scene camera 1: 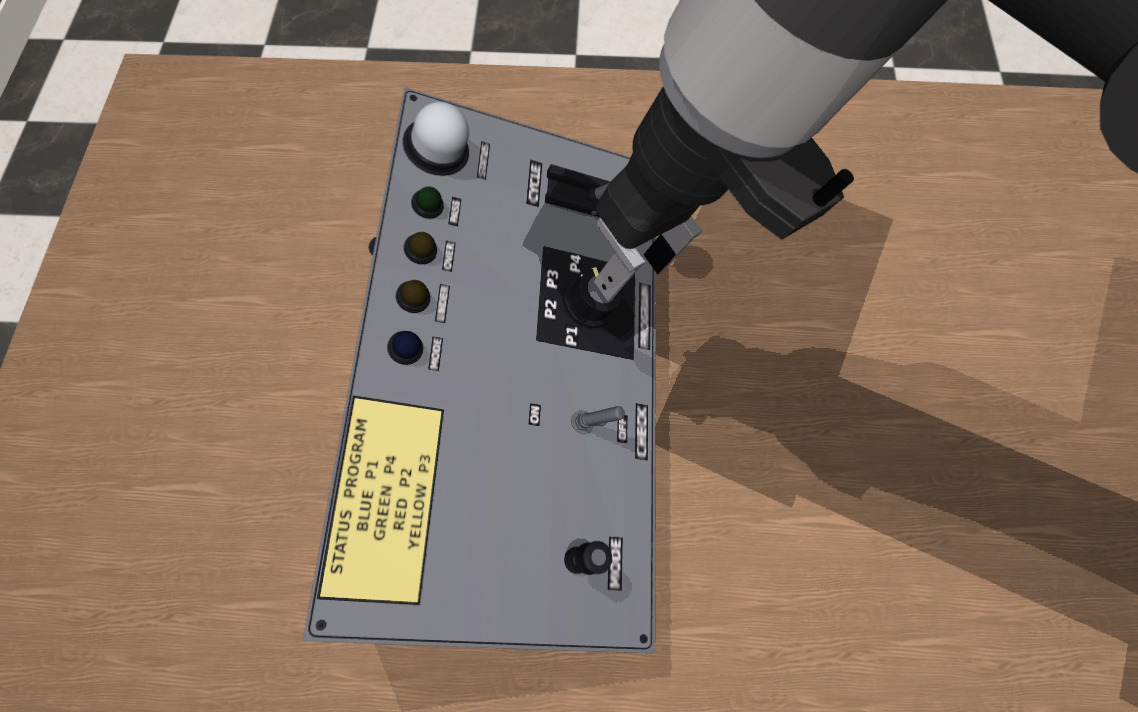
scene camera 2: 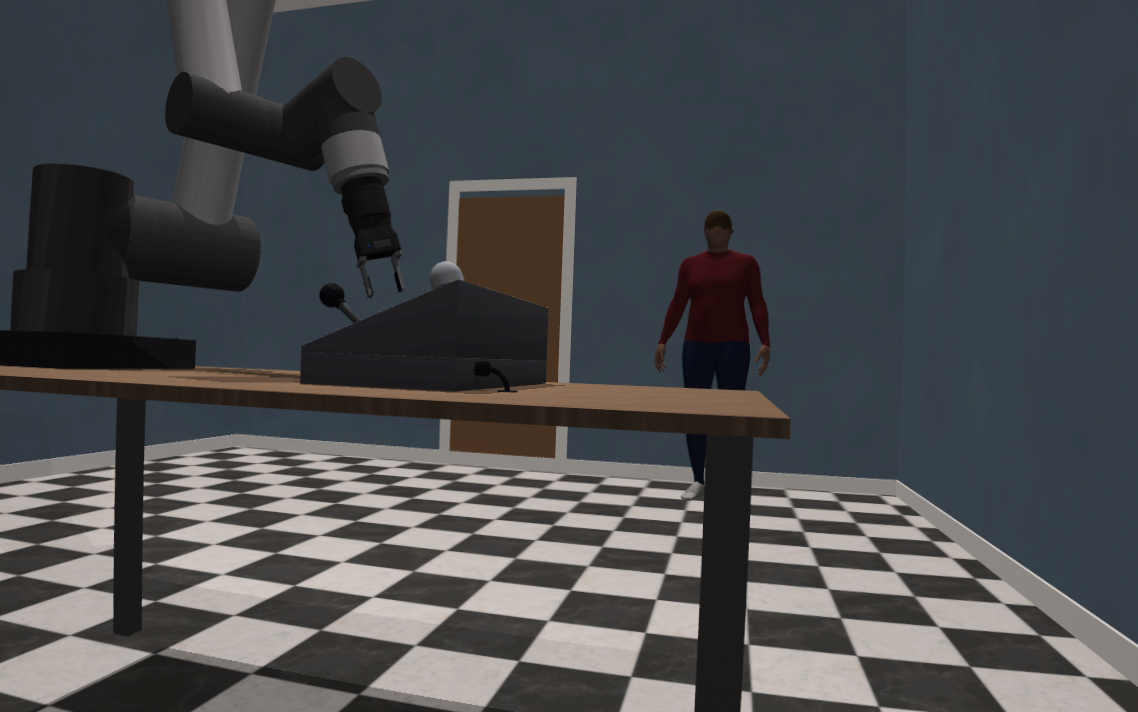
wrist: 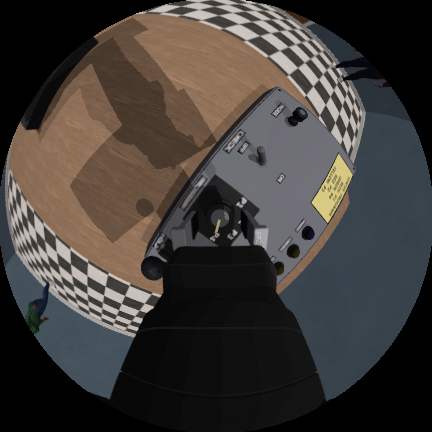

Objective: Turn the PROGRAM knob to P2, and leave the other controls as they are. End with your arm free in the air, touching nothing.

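Places are measured from the arm's base along level axes (x ahead, y left, z up), in millimetres.
Where they show: gripper, fingertip midpoint: (scene camera 1: 629, 276) (scene camera 2: 386, 293) (wrist: 219, 218).
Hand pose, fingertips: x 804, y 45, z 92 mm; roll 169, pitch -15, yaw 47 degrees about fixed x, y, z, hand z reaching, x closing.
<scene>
Things, the pixels of their centre, and the offset from my fingertips. "pt": a spot on its surface instead.
- PROGRAM knob at the middle of its body: (scene camera 1: 595, 295) (wrist: 219, 215) dx +29, dy -5, dz -57 mm
- CYCLE lever's black ball at the middle of its body: (wrist: 152, 267) (scene camera 2: 332, 295) dx -14, dy -131, dz -17 mm
- CHECK toggle at the middle of its body: (scene camera 1: 601, 416) (wrist: 261, 155) dx +5, dy +113, dz -53 mm
- black MODE control at the middle of its body: (scene camera 1: 583, 559) (wrist: 295, 118) dx +1, dy +233, dz -59 mm
- white STATUS dome at a spot on its surface: (scene camera 1: 439, 132) pt dx +188, dy -99, dz +30 mm
The PROGRAM knob (scene camera 1: 585, 308) (wrist: 220, 212) is a round black knob on a black plate marked P1 to P4. Its yellow pointer (wrist: 217, 226) points to P4 in the wrist view. My gripper (scene camera 1: 629, 277) (scene camera 2: 384, 293) (wrist: 219, 218) is open, over the knob, with one finger on each side of it in the wrist view. In the scene camera 1 view a finger hides part of the knob. The panel housing hides the knob in the scene camera 2 view. Whether a finger touches the knob I cannot tell.
The CYCLE lever's black ball (scene camera 2: 332, 294) (wrist: 152, 268) is close beside the gripper. The CHECK toggle (scene camera 1: 602, 417) (wrist: 260, 155) leans to OFF. The black MODE control (scene camera 1: 594, 557) (wrist: 299, 115) stands farther along the panel. The white STATUS dome (scene camera 1: 439, 132) (scene camera 2: 445, 272) rises at the panel's corner.
</scene>
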